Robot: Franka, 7 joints.
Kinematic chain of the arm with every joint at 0, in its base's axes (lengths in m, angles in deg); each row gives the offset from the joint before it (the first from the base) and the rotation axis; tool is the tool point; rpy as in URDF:
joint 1: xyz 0 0 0.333 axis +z
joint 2: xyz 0 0 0 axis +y
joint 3: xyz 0 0 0.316 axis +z
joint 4: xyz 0.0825 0 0 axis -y
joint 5: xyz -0.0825 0 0.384 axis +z
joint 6: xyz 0 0 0 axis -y
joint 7: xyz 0.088 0 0 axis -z
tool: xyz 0 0 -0.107 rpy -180 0 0
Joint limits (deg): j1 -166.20..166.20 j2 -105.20..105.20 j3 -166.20..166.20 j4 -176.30..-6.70 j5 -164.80..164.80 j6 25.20..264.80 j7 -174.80..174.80
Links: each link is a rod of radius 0.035 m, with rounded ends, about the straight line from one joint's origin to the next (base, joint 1, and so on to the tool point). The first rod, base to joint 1, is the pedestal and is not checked.
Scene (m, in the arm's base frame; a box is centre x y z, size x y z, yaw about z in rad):
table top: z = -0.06
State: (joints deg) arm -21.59 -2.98 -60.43 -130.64 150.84 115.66 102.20
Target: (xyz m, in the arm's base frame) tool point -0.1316 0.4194 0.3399
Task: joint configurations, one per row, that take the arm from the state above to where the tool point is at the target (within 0.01 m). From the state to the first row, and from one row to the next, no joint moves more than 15 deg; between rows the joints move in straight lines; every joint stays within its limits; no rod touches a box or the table.
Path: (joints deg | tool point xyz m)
1: -35.78 -0.08 -74.73 -133.82 151.34 118.49 102.20 | -0.1662 -0.5154 0.3870
2: -49.97 2.81 -89.03 -137.00 151.85 121.31 102.20 | -0.3802 -0.3605 0.3547
3: -64.16 5.71 -103.33 -140.17 152.35 124.14 102.20 | -0.4877 -0.1267 0.3369
4: -78.36 8.61 -117.64 -143.35 152.85 126.96 102.20 | -0.4675 0.1210 0.3313
5: -92.55 11.50 -131.94 -146.53 153.36 129.79 102.20 | -0.3342 0.3182 0.3338
6: -106.74 14.40 -146.24 -149.71 153.86 132.61 102.20 | -0.1316 0.4194 0.3399

